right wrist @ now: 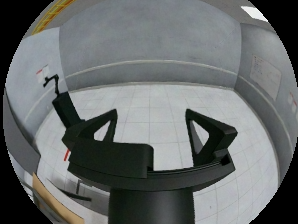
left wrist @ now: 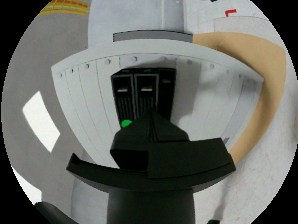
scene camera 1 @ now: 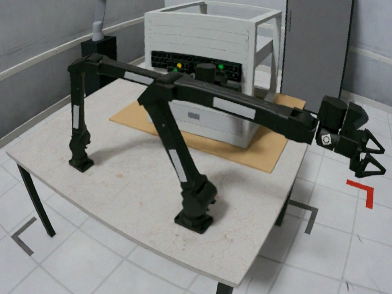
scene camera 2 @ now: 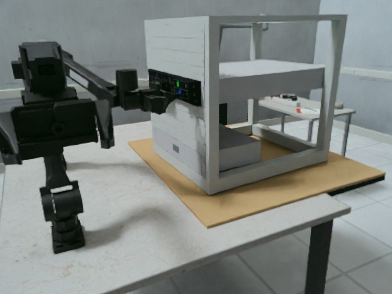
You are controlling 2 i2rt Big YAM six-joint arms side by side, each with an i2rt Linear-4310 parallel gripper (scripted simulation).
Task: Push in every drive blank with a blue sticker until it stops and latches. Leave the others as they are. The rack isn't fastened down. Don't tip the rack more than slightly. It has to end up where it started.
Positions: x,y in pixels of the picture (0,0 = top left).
Labels:
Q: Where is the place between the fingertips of my left gripper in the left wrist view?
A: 151,112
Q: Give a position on a green-stickered blank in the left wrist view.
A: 122,81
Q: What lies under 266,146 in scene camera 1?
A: A tan board.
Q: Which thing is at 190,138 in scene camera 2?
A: A white rack.

